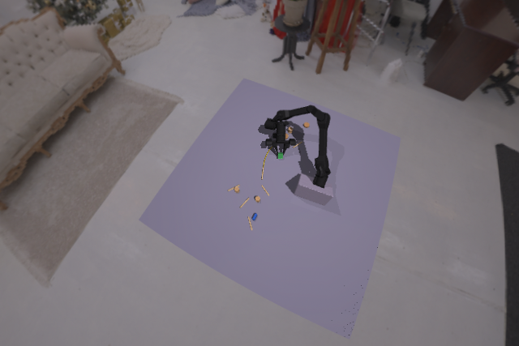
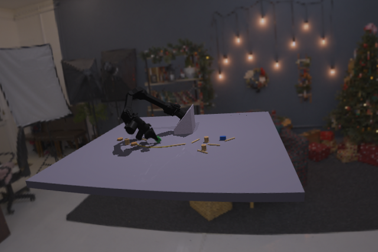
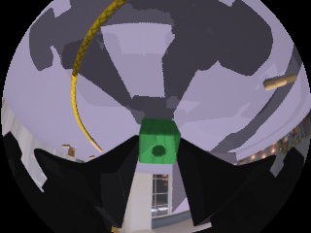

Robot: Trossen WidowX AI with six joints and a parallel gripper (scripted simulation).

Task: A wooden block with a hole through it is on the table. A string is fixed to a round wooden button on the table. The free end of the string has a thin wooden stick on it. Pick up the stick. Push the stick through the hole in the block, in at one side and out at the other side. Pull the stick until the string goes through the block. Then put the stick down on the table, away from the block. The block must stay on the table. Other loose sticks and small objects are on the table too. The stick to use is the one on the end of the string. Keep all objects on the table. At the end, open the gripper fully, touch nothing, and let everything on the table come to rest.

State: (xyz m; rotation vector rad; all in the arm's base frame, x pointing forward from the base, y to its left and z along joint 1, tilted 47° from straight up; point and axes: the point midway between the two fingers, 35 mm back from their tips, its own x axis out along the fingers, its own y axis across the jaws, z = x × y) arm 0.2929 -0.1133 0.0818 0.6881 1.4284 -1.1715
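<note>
Right now my gripper tip is right at the green block. From my gripper tip the other things lie so: round wooden button (15 cm to the right, 3 cm ahead, 2 cm below); round piece (31 cm to the right, 7 cm behind, 2 cm below); thin wooden stick (14 cm to the left, 6 cm ahead, 2 cm below).
</note>
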